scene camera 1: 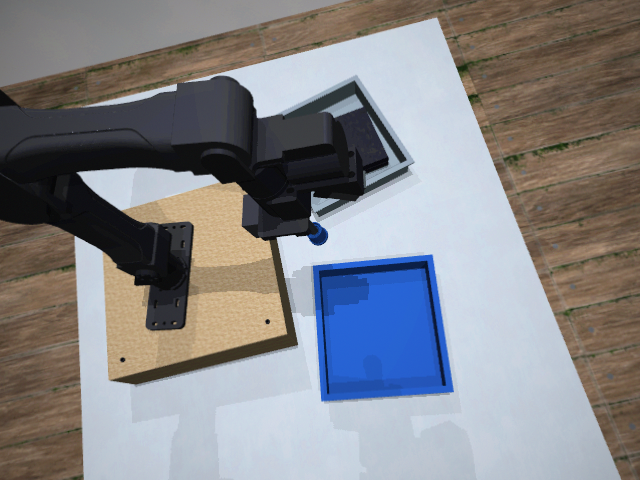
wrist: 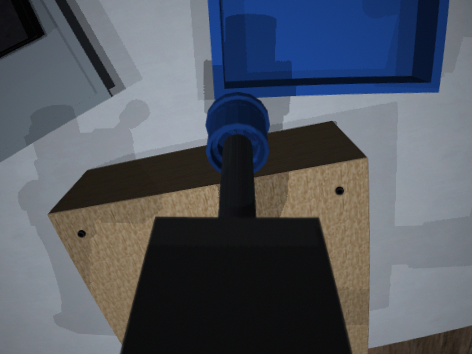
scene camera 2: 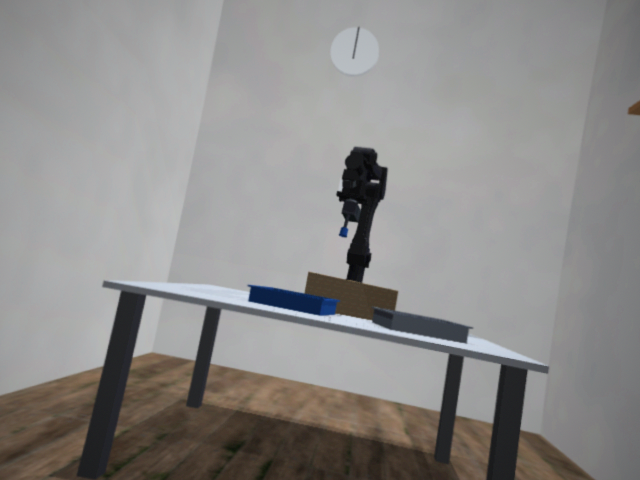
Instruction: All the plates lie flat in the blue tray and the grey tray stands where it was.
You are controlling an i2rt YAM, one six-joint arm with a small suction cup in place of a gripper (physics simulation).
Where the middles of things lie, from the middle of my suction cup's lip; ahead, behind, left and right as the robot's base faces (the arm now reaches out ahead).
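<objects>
Grey tray (scene camera 2: 394,320): 290 mm to the left of my suction cup, 20 mm ahead, 250 mm below. Blue tray (scene camera 1: 380,333): 90 mm ahead of my suction cup, 100 mm to the right, 250 mm below.
</objects>
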